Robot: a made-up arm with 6 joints.
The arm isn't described. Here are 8 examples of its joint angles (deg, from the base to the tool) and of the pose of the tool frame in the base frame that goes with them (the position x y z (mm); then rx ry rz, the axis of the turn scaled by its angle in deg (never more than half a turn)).
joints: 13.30 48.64 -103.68 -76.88 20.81 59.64
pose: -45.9 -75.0 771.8 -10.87 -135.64 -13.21
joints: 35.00 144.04 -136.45 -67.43 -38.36 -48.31
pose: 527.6 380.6 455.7 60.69 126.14 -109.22
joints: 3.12 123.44 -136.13 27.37 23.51 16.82
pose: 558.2 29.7 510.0 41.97 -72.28 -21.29
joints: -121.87 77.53 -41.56 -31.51 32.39 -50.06
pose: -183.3 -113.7 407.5 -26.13 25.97 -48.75
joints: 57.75 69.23 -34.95 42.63 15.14 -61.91
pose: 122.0 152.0 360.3 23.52 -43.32 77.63
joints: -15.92 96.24 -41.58 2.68 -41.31 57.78
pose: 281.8 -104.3 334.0 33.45 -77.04 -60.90
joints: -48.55 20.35 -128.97 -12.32 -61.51 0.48
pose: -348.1 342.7 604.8 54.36 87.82 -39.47
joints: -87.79 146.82 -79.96 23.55 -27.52 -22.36
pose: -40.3 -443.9 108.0 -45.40 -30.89 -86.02
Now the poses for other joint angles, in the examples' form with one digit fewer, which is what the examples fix.
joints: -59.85 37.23 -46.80 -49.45 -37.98 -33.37
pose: -9 -6 592 -116.1 -59.6 35.0
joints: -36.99 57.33 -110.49 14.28 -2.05 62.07
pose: 30 -35 767 54.1 -146.4 -32.9
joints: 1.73 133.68 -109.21 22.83 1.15 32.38
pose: 574 6 295 36.2 -58.3 -44.4
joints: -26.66 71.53 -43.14 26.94 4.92 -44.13
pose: 167 -106 401 -20.9 -53.6 -8.1
